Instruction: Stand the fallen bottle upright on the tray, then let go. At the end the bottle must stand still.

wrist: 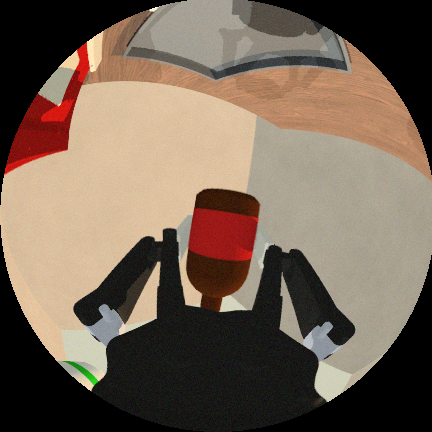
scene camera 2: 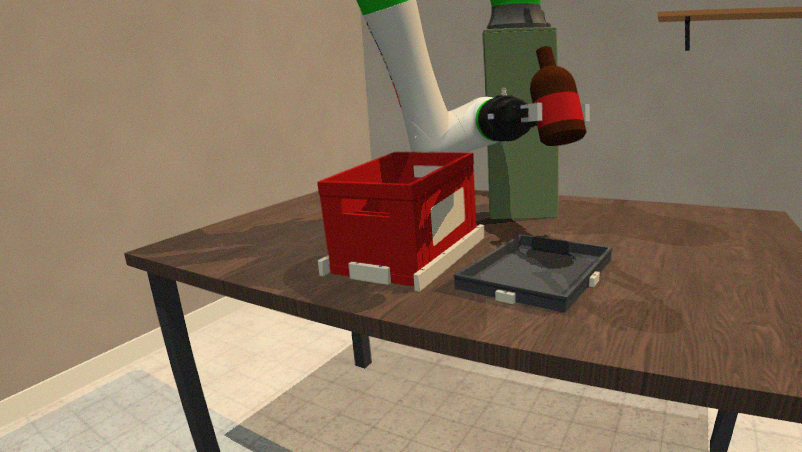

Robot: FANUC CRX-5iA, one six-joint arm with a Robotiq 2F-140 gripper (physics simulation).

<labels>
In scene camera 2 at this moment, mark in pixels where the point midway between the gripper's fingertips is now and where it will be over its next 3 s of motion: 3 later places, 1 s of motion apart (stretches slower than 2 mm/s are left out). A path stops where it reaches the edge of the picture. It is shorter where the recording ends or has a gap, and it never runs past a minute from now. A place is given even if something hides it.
My gripper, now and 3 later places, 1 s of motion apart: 564, 112; 571, 108; 572, 76; 577, 78
</labels>
